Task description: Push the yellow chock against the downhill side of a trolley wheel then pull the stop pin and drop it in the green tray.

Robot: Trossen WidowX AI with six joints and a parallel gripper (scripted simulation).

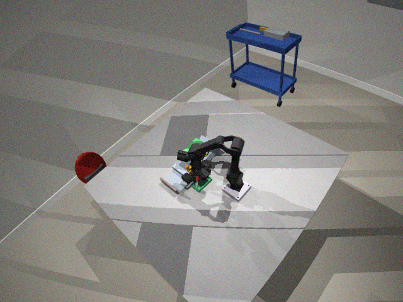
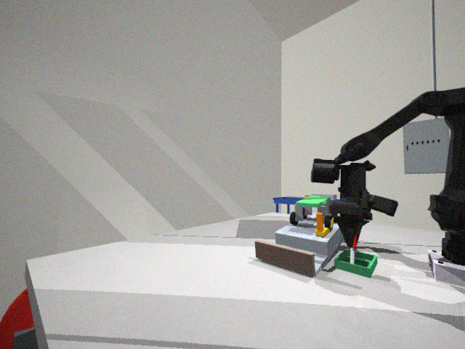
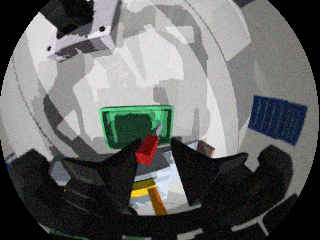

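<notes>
Right now my gripper tip is 60 mm above the green tray, 20 mm to the left of it and 10 mm past it. From my gripper tip the other things lie so: red-headed stop pin (10 mm below); grey ramp (150 mm to the right, 100 mm ahead); yellow chock (70 mm ahead, 50 mm to the right, 30 mm above).
</notes>
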